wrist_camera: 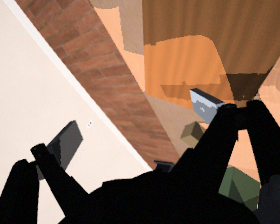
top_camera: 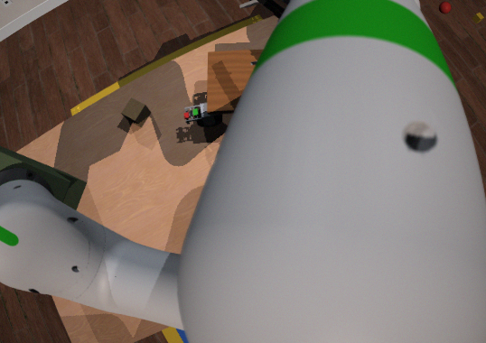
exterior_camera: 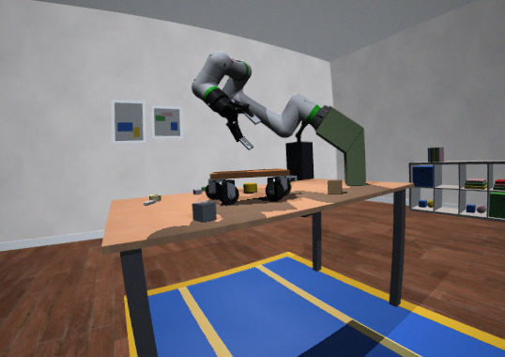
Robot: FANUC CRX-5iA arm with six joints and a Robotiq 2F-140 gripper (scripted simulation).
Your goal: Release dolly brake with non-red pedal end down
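Now: hand 22 cm past the caster brake pedal, 19 cm above it and 1 cm to the right of it. From my hand the other things lie so: tan cube: 35 cm behind, 24 cm below, 16 cm to the left; then yellow cylinder: 28 cm to the right, 25 cm below, 23 cm behind; then grey cube: 29 cm ahead, 24 cm below, 8 cm to the left.
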